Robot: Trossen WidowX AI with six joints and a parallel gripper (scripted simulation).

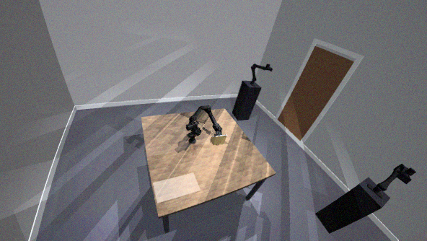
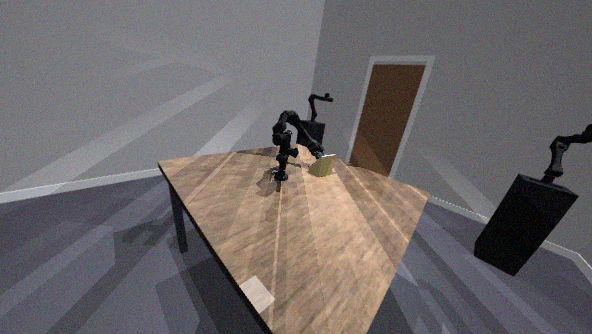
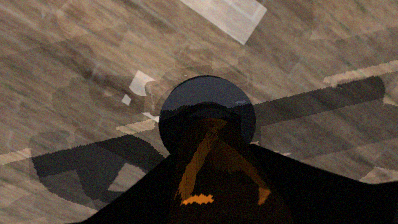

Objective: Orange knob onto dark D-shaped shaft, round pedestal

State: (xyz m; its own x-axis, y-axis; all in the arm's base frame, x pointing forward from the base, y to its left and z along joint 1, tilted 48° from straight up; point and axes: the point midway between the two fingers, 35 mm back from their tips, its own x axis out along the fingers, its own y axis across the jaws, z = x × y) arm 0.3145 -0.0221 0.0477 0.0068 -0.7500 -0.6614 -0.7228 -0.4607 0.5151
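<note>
My gripper tip is 2 cm below the orange knob. From my gripper tip the other things lie so: round pedestal: 4 cm below.
</note>
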